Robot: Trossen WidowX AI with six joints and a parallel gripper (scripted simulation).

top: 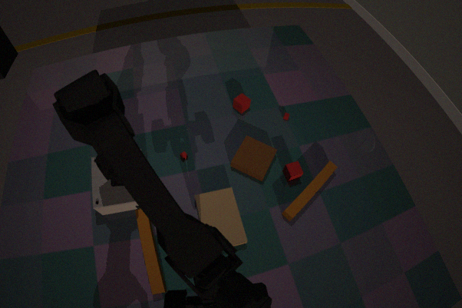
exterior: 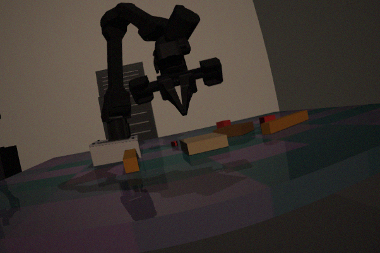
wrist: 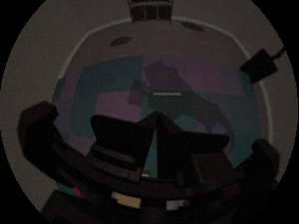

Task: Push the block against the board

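My gripper tip is now 170 mm short of the brown square block, 410 mm to the right of it and 90 mm above it. Round my gripper tip: tan board 40 mm ahead, 250 mm to the left, 90 mm below.
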